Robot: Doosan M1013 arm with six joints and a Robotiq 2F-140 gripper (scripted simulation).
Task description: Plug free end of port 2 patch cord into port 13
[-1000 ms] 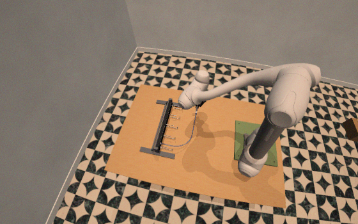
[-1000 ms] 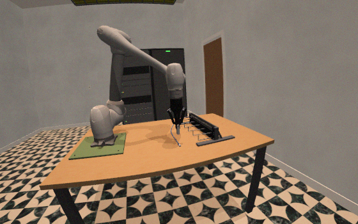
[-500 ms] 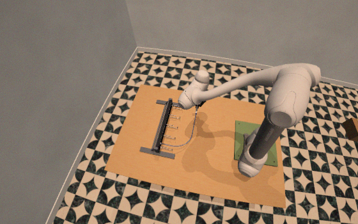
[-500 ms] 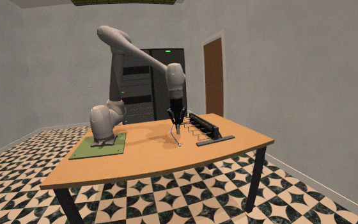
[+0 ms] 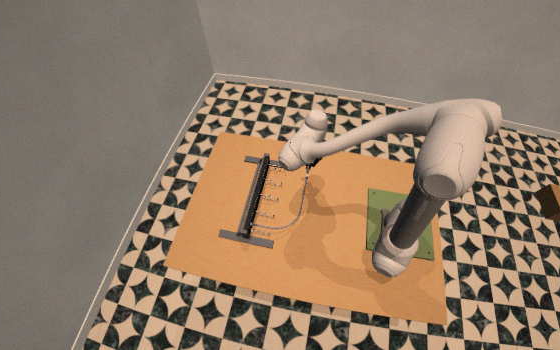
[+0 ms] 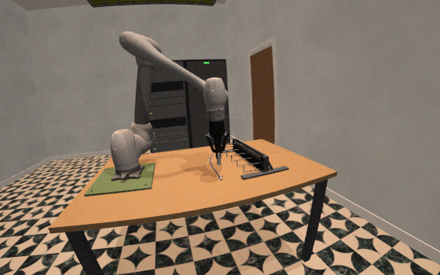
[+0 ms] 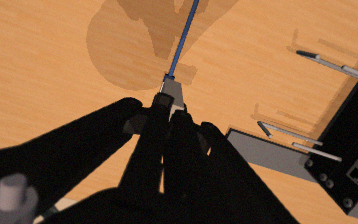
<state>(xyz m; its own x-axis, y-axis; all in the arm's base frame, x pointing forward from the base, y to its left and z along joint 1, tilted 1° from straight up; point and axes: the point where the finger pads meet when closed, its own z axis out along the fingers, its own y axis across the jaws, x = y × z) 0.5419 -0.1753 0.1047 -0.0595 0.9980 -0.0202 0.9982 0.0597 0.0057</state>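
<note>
My hand is 11 cm above the cord end and 2 cm to the left of it.
</note>
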